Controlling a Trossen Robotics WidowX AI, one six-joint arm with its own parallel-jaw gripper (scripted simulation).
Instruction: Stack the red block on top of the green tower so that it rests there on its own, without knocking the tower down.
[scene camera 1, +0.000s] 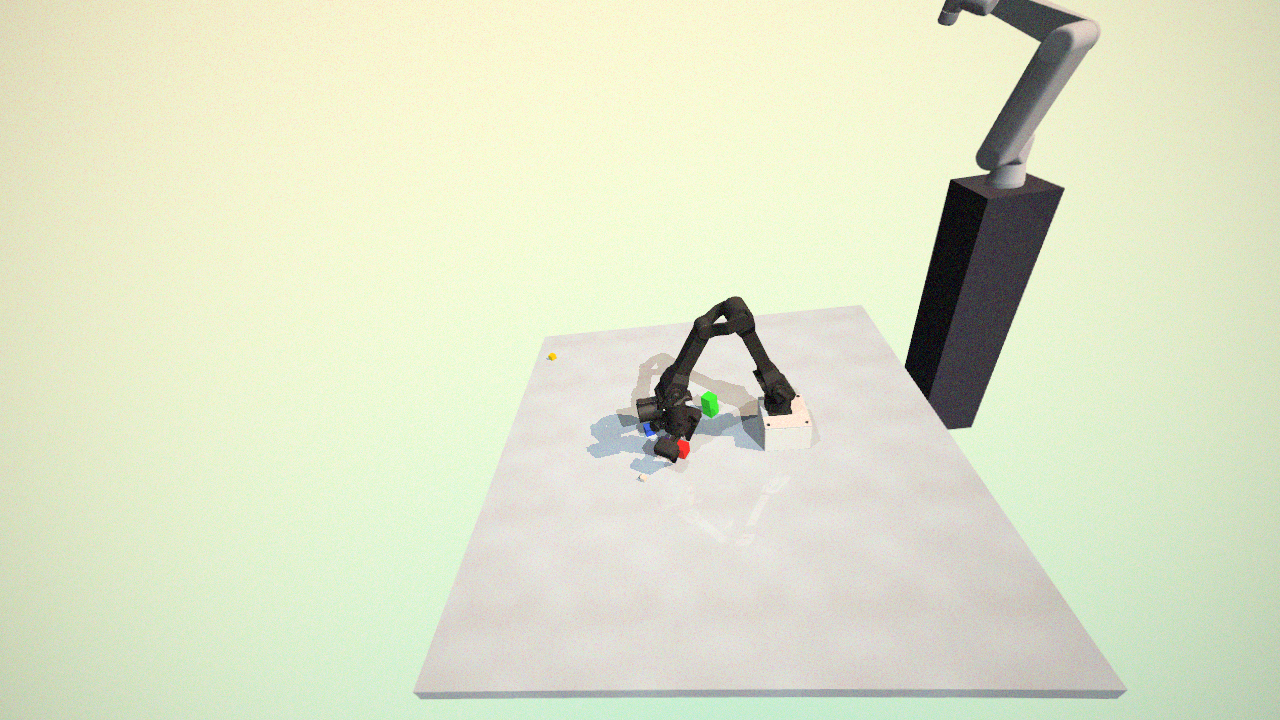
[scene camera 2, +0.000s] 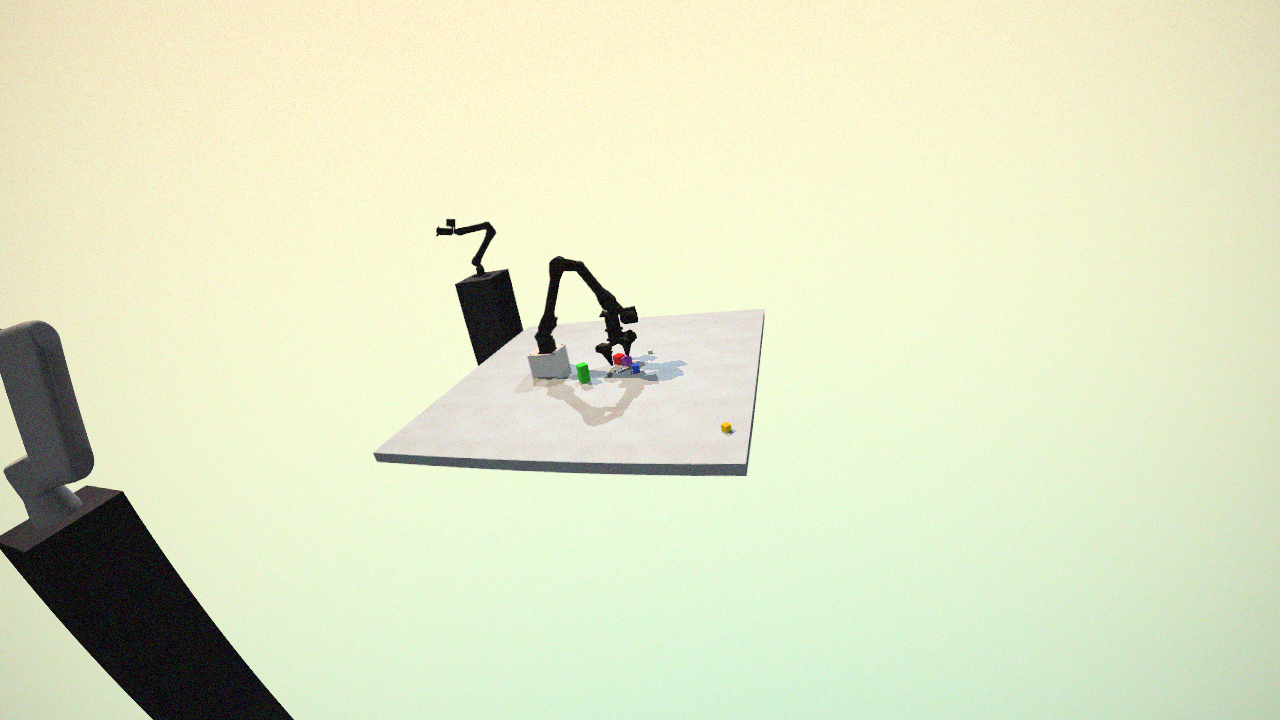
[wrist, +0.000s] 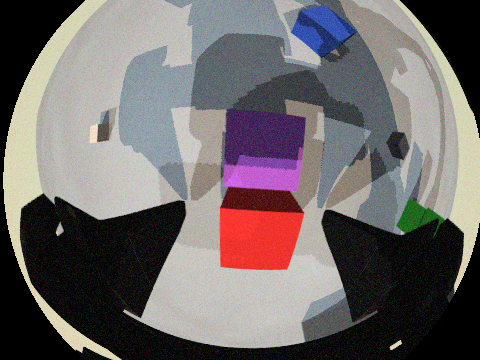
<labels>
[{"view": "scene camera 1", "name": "my gripper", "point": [681, 451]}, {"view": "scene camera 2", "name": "my gripper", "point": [620, 361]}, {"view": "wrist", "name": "my gripper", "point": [256, 214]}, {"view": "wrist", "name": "red block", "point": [259, 227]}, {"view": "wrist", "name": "purple block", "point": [264, 150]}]
</labels>
